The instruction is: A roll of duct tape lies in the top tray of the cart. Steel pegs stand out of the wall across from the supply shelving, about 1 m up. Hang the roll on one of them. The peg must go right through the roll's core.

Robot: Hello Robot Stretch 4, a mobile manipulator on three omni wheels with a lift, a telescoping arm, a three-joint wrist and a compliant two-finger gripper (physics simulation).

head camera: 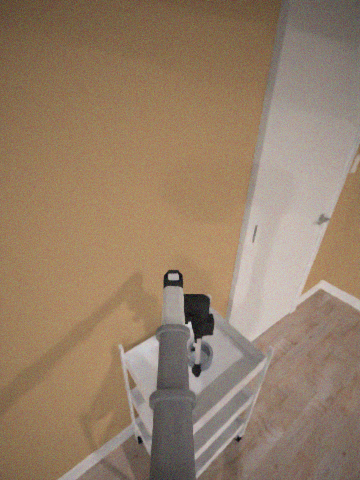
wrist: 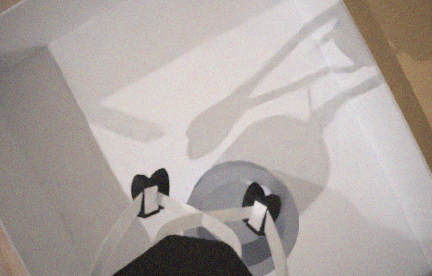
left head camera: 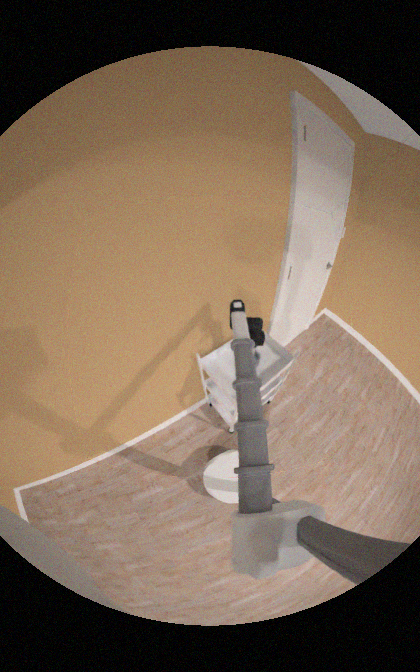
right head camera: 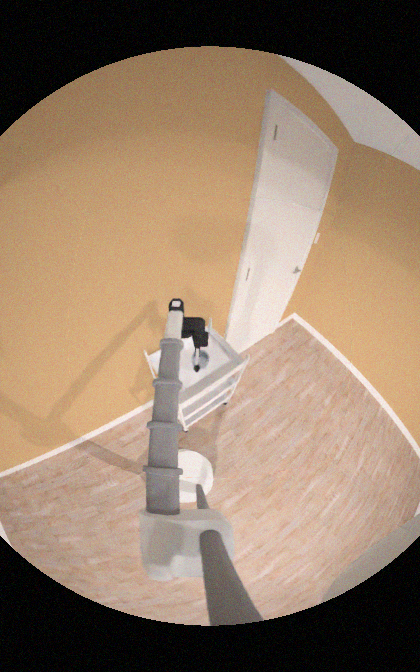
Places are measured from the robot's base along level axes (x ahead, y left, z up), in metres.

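Pixels of known places: gripper, fingertip midpoint: (head camera: 195,362) (wrist: 206,191).
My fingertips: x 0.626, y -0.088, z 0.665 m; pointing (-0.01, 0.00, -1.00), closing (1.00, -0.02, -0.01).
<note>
Behind a point stands the place of what it marks.
The grey duct tape roll (head camera: 209,356) @[x 0.638, y -0.141, z 0.684 m] (right head camera: 206,360) (wrist: 235,169) @[x 0.648, y -0.061, z 0.683 m] lies flat in the top tray (head camera: 235,377) @[x 0.585, y -0.236, z 0.635 m] (right head camera: 215,378) (wrist: 165,95) @[x 0.570, y -0.001, z 0.635 m] of the white cart, with its core facing up. My gripper (head camera: 197,369) @[x 0.626, y -0.088, z 0.665 m] (right head camera: 196,368) (wrist: 206,191) @[x 0.626, y -0.088, z 0.665 m] is open, its two black fingertips well apart. In the wrist view the right fingertip appears over the roll's core and the left one outside the roll, on its left. The height of the tips above the roll is hard to tell. In the left head camera view the arm hides most of the roll. The wall pegs do not show in these views.
The cart stands close to the orange wall (head camera: 125,150) @[x 0.729, y 0.124, z 1.412 m] (left head camera: 150,225) (right head camera: 125,210). A white door (head camera: 295,165) @[x 1.172, y -0.550, z 1.280 m] (left head camera: 317,210) (right head camera: 280,210) is behind it on the right. A round white object (left head camera: 220,477) (right head camera: 202,475) is on the floor under the arm.
</note>
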